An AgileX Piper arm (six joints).
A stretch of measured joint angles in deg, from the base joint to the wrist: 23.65 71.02 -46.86 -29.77 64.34 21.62; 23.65 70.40 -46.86 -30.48 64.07 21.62; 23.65 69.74 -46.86 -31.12 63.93 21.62; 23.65 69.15 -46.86 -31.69 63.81 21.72; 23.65 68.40 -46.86 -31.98 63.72 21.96; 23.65 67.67 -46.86 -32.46 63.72 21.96; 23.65 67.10 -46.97 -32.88 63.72 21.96; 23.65 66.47 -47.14 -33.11 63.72 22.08; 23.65 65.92 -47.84 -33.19 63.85 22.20; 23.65 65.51 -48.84 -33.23 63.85 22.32; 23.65 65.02 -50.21 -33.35 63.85 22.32; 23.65 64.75 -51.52 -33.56 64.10 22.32
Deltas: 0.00 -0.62 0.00 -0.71 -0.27 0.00; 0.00 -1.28 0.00 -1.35 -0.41 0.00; 0.00 -1.87 0.00 -1.92 -0.53 0.10; 0.00 -2.62 0.00 -2.21 -0.62 0.34; 0.00 -3.35 0.00 -2.69 -0.62 0.34; 0.00 -3.92 -0.11 -3.11 -0.62 0.34; 0.00 -4.55 -0.28 -3.34 -0.62 0.46; 0.00 -5.10 -0.98 -3.42 -0.49 0.58; 0.00 -5.51 -1.98 -3.46 -0.49 0.70; 0.00 -6.00 -3.35 -3.58 -0.49 0.70; 0.00 -6.27 -4.66 -3.79 -0.24 0.70
